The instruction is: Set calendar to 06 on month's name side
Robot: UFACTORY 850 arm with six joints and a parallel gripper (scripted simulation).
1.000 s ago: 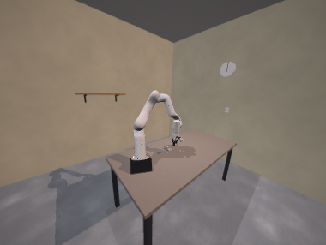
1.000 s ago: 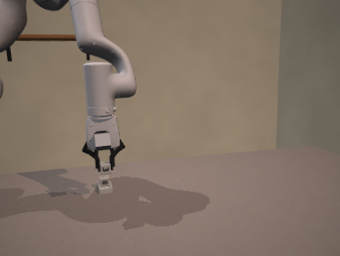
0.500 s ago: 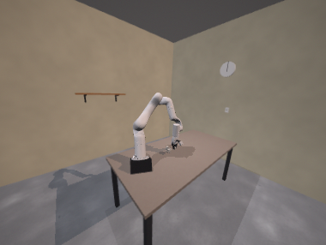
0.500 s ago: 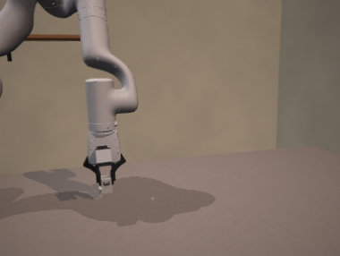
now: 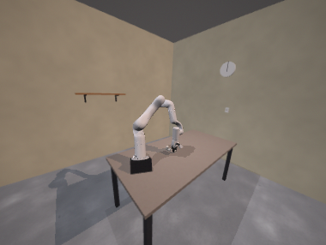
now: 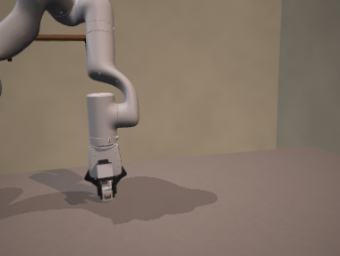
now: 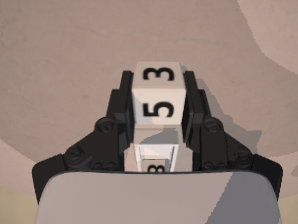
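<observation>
Now: the white number cube 10 mm below my hand. Also, from my hand: white calendar tray: 110 mm to the left, 30 mm below, 20 mm behind.
</observation>
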